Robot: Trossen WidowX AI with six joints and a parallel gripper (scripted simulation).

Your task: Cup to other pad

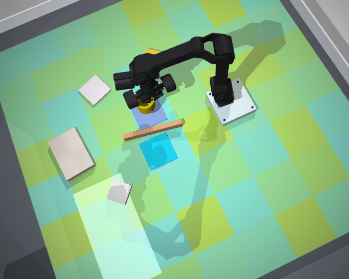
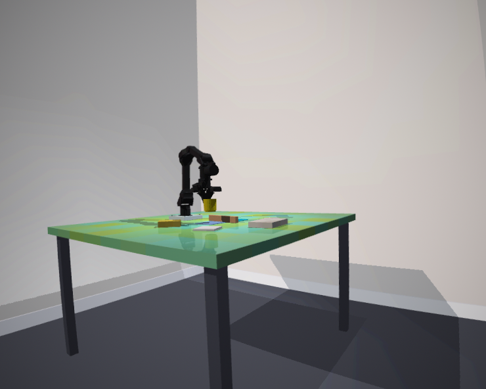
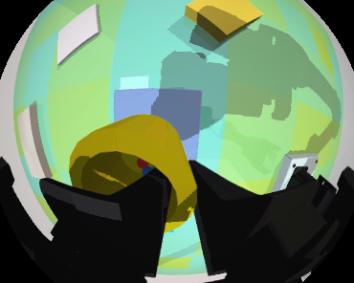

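My gripper tip is 40 mm short of the brown wooden bar, 90 mm to the right of it and 90 mm above it. Also, from my gripper tip: blue-violet pad 30 mm ahead, 100 mm below; yellow cup 20 mm ahead; yellow block 50 mm behind, 200 mm to the right, 80 mm below.
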